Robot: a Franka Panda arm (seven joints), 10 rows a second.
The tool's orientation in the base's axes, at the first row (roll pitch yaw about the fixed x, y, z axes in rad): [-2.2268 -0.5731 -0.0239]
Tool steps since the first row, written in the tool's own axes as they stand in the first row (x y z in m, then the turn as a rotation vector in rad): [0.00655 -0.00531 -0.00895 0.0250 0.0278 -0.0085]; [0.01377 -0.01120 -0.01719 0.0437 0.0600 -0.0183]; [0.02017 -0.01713 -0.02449 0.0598 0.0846 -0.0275]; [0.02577 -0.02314 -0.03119 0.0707 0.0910 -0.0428]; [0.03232 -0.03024 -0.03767 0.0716 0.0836 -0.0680]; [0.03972 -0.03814 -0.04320 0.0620 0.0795 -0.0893]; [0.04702 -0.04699 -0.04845 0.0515 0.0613 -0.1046]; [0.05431 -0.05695 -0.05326 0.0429 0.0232 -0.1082]
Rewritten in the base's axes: [0.00017 -0.00386 0.01167 0.0296 -0.0244 -0.0006]; [0.00091 -0.00681 0.02373 0.0552 -0.0524 -0.0069]; [0.00127 -0.00899 0.03489 0.0757 -0.0752 -0.0098]; [0.00114 -0.01063 0.04537 0.0822 -0.0914 -0.0003]; [0.00143 -0.01144 0.05697 0.0711 -0.1066 0.0180]; [0.00243 -0.01103 0.06907 0.0539 -0.1206 0.0265]; [0.00306 -0.00981 0.08161 0.0321 -0.1211 0.0407]; [0.00337 -0.00755 0.09466 0.0078 -0.1001 0.0633]
